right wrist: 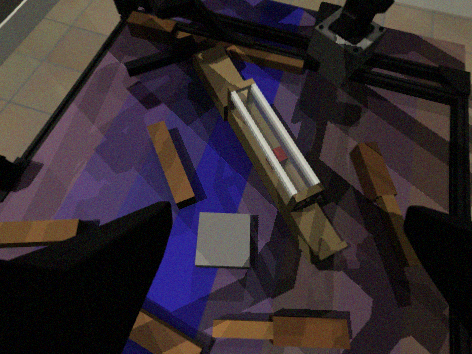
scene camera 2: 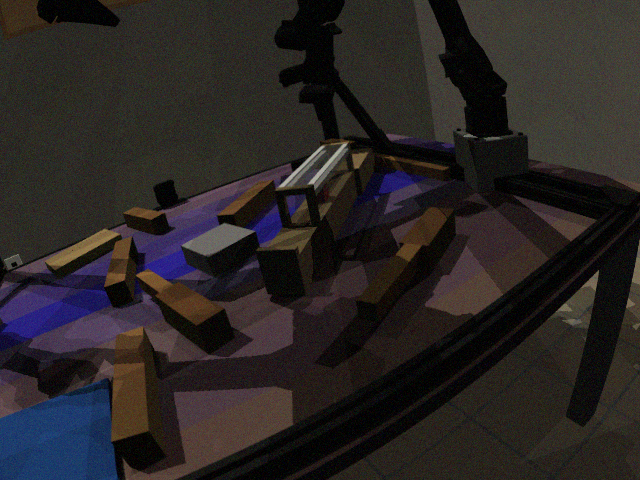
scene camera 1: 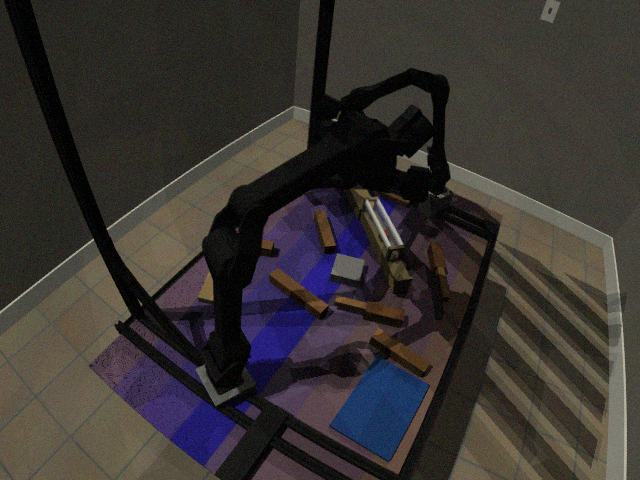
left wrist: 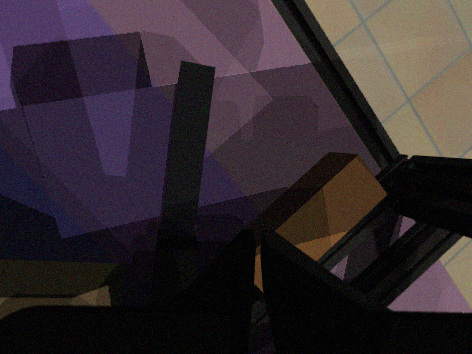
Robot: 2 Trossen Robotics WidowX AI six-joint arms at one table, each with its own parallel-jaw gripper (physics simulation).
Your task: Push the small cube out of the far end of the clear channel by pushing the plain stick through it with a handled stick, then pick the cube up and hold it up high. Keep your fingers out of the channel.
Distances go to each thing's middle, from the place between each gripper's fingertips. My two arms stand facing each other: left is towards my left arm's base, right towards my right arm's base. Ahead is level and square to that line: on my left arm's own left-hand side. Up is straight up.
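From my left hand: dark stick (left wrist: 176,255), 80 mm below, 20 mm ahead, 10 mm to the right; wooden base (scene camera 2: 289,264), 280 mm ahead, 90 mm to the right, 50 mm below; grey block (scene camera 2: 223,247), 320 mm ahead, 280 mm to the right, 90 mm below; clear channel (scene camera 2: 329,167), 310 mm ahead, 120 mm to the right, 30 mm below.
Right hand 340 mm above the grey block, 50 mm past it, 40 mm to the right of it. From my right hand: wooden base, 310 mm below, 220 mm to the left, 90 mm behind; clear channel, 280 mm below, 200 mm to the left, 60 mm behind; blue pad (scene camera 2: 74,428), far below, far ahead, a fair way to the right.
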